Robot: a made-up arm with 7 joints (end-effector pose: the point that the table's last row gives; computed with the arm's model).
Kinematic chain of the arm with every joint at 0, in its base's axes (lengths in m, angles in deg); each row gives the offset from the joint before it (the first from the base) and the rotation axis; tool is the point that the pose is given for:
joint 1: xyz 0 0.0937 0 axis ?
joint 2: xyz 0 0.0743 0 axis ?
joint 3: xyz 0 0 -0.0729 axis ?
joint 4: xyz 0 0 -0.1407 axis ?
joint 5: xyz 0 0 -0.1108 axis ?
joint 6: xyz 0 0 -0.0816 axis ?
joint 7: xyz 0 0 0 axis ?
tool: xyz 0 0 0
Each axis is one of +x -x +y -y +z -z.
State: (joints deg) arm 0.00 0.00 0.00 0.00 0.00 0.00 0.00
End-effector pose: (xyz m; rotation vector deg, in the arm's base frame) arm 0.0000 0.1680 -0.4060 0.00 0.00 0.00
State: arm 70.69 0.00 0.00 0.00 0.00 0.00 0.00
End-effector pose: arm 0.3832 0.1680 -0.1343 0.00 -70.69 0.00
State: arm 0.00 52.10 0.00 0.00 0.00 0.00 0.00
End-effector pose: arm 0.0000 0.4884 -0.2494 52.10 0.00 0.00
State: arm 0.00 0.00 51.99 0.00 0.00 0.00 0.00
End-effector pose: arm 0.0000 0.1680 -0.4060 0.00 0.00 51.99
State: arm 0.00 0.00 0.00 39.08 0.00 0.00 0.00
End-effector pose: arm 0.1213 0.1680 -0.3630 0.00 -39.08 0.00
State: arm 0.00 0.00 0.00 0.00 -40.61 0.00 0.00
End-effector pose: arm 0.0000 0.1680 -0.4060 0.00 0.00 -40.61
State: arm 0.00 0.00 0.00 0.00 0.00 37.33 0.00
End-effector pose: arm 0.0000 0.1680 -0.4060 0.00 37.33 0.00
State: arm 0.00 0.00 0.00 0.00 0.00 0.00 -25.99
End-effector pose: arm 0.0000 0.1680 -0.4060 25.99 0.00 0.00
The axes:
joint 1: -y
joint 2: +x
joint 3: +z
joint 4: -y
joint 5: +z
joint 6: +y
joint 7: -x

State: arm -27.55 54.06 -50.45 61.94 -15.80 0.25 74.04
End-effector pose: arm -0.0357 0.3374 -0.3022 -55.56 48.06 -74.19
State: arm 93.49 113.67 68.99 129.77 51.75 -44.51 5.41
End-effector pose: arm -0.1657 0.1955 0.0430 -61.87 33.95 51.60
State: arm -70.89 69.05 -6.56 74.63 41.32 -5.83 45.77
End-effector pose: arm -0.0478 0.4075 -0.2116 -32.60 1.26 -29.29
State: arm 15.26 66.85 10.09 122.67 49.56 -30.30 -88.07
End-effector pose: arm 0.1583 0.2801 0.0255 11.45 -142.04 79.66
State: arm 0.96 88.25 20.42 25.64 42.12 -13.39 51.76
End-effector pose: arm 0.0777 0.5558 0.0185 33.64 -73.89 -14.88
